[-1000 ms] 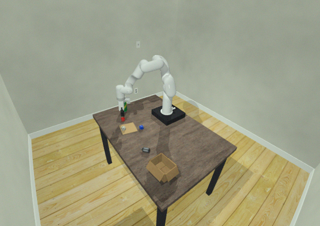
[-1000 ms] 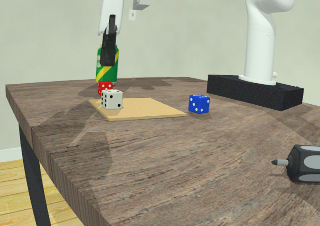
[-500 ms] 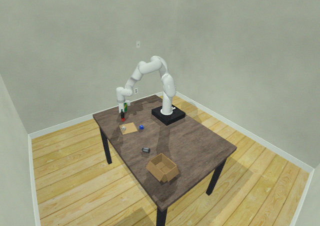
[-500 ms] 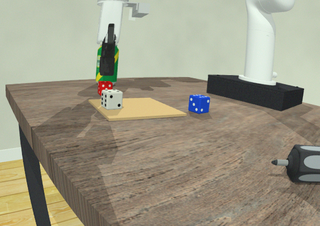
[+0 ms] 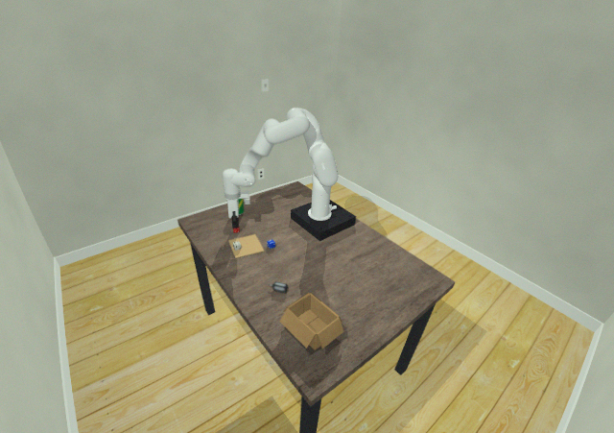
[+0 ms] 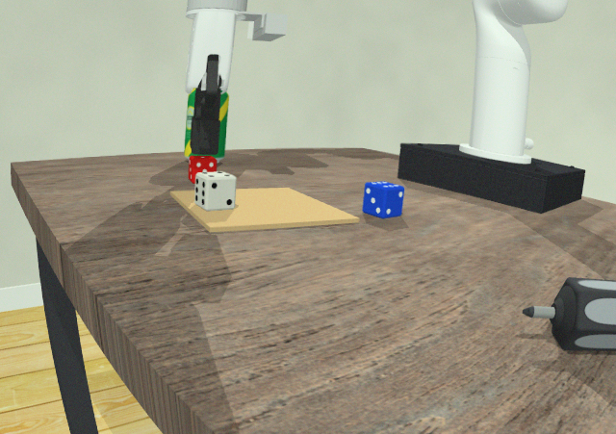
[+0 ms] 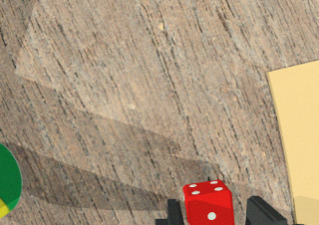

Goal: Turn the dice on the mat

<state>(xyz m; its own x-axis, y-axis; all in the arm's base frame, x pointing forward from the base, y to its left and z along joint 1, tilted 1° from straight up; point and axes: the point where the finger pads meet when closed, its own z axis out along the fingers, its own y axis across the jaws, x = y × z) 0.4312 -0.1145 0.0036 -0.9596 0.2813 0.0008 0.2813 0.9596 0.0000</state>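
Now: the red die 4 cm below my hand. Round my hand: green can: 16 cm to the right, 6 cm behind, 1 cm above; then white die: 14 cm to the left, 4 cm below, 4 cm ahead; then tan mat: 14 cm to the left, 5 cm below, 1 cm behind.
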